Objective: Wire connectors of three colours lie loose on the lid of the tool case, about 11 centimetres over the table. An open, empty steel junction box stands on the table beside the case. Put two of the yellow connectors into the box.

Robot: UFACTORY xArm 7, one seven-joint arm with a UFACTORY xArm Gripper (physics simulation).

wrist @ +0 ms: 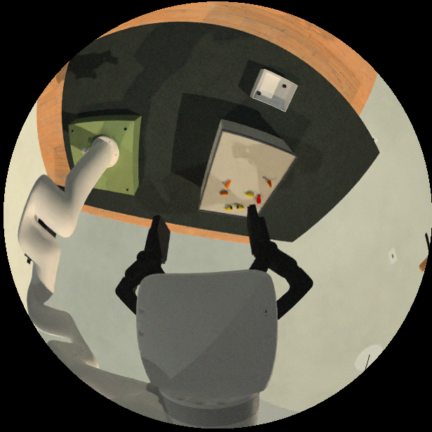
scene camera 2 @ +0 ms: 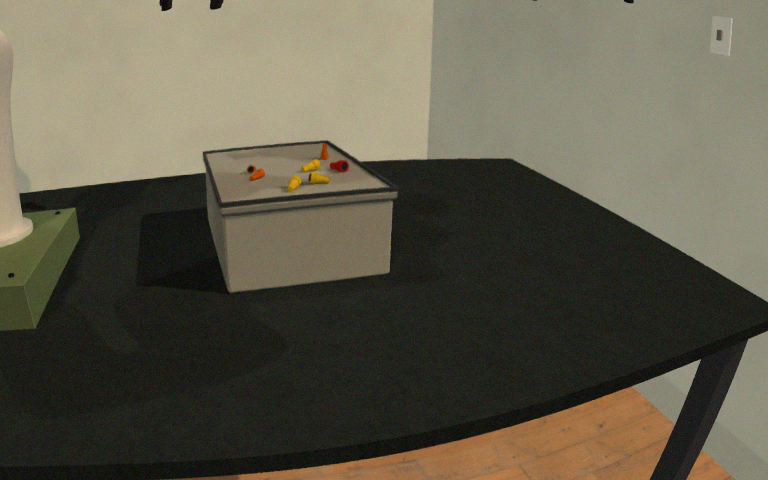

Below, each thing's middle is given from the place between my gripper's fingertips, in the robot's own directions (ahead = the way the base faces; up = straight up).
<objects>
The tool case [scene camera 2: 266, 237] is 310 mm below my hand, 150 mm ahead of it and 130 mm to the right of it. Round my hand: steel junction box [wrist: 271, 88] 340 mm below, 160 mm to the left, 120 mm ahead.
</objects>
